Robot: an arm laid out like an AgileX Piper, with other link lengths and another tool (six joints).
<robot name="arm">
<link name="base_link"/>
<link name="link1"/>
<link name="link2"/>
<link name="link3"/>
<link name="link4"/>
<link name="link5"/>
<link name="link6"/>
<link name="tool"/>
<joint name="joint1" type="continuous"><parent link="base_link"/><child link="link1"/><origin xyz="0 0 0.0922" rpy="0 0 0"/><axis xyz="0 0 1"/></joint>
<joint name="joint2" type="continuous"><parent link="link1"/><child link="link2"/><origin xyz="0 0 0" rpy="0 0 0"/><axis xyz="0 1 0"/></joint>
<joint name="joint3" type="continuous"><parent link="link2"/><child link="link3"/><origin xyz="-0.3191 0 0.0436" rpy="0 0 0"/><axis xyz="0 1 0"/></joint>
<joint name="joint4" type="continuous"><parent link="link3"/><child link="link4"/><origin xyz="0.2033 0 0.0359" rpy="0 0 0"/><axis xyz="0.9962 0 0.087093"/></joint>
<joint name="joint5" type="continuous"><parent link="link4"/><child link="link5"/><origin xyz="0 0 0" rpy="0 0 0"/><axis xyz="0 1 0"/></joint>
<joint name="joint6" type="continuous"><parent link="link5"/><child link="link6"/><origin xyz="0.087 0 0.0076" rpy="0 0 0"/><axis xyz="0.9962 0 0.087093"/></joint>
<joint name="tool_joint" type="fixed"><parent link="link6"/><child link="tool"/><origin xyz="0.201 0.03 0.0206" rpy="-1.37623 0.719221 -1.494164"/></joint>
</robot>
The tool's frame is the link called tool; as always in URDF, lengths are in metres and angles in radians. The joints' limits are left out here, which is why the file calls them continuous.
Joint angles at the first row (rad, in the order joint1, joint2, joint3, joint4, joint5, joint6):
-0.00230 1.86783 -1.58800 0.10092 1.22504 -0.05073
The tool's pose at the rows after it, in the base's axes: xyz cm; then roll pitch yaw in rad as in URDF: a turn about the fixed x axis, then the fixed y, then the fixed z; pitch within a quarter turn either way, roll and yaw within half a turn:
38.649 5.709 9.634 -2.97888 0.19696 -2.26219
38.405 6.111 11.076 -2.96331 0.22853 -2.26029
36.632 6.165 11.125 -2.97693 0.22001 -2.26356
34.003 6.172 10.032 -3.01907 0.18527 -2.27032
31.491 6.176 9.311 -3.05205 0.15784 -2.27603
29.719 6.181 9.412 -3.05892 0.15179 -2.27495
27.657 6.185 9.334 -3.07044 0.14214 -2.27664
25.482 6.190 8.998 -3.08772 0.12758 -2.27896
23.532 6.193 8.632 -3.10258 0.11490 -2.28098
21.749 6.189 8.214 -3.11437 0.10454 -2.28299
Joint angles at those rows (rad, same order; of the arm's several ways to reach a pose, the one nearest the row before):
-0.00231 1.82950 -1.58797 0.10325 1.22724 -0.05074
-0.00229 1.79038 -1.58271 0.11817 1.22935 -0.05116
-0.00230 1.74675 -1.52341 0.12005 1.22935 -0.05116
-0.00229 1.71337 -1.43588 0.12005 1.22935 -0.05292
-0.00230 1.67457 -1.35459 0.12000 1.22937 -0.05284
-0.00229 1.62773 -1.29838 0.12000 1.22933 -0.05499
-0.00232 1.57764 -1.23340 0.12000 1.22937 -0.05501
-0.00232 1.53213 -1.16537 0.12000 1.22933 -0.05502
-0.00229 1.49130 -1.10320 0.12000 1.22743 -0.05499
-0.00231 1.45268 -1.04263 0.12000 1.22107 -0.05502

